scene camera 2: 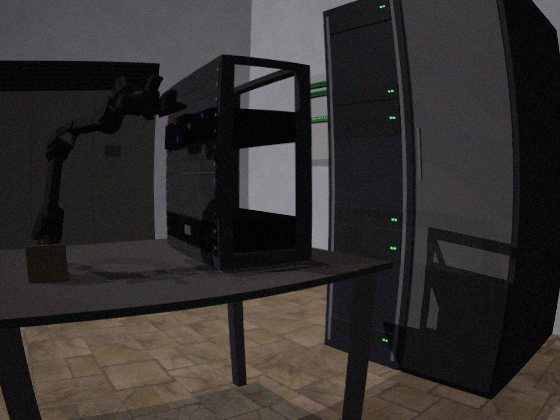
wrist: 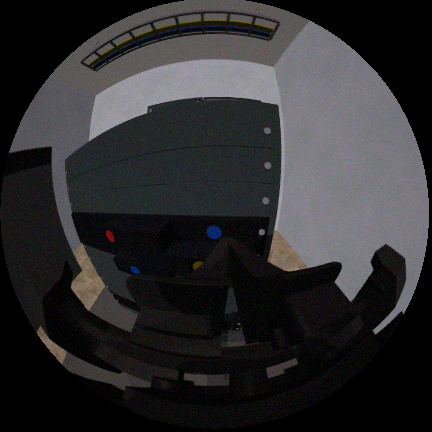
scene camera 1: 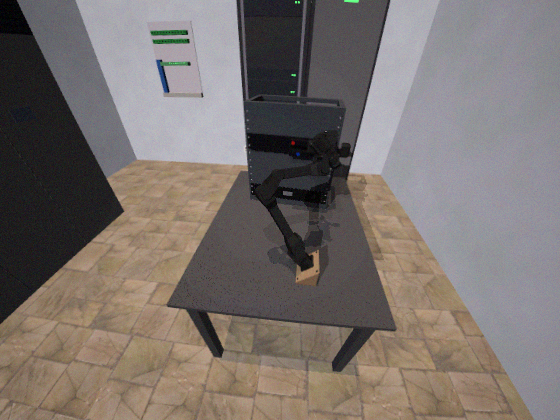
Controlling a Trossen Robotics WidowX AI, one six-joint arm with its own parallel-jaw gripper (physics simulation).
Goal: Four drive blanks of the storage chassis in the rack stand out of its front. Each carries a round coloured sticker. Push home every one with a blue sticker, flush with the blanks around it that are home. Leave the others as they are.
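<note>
The chassis (scene camera 1: 265, 144) (scene camera 2: 265, 127) is a dark band across the rack (scene camera 1: 292, 115) (scene camera 2: 227, 165). A red sticker (scene camera 1: 293, 143) (scene camera 2: 175, 121) (wrist: 110, 236) is at its upper left, a blue sticker (scene camera 1: 298, 154) (scene camera 2: 177, 139) (wrist: 135, 270) lower left, a yellow sticker (scene camera 2: 189, 126) (wrist: 198, 265) lower right; their blanks protrude. Another blue sticker (scene camera 2: 202, 115) (wrist: 214, 232) is at upper right; how far its dark blank stands out is unclear. My gripper (scene camera 2: 184, 106) (wrist: 226, 242) is shut and empty. Its tips appear just right of the upper-right blue sticker in the wrist view; contact cannot be told.
The rack stands at the back of the dark table (scene camera 1: 230, 260) (scene camera 2: 125, 295). The arm's base is on a wooden wedge (scene camera 1: 307, 277) (scene camera 2: 47, 264) near the front. A tall cabinet (scene camera 1: 345, 55) (scene camera 2: 455, 150) stands behind the rack. Pale screws (wrist: 267, 165) line the rack's right edge.
</note>
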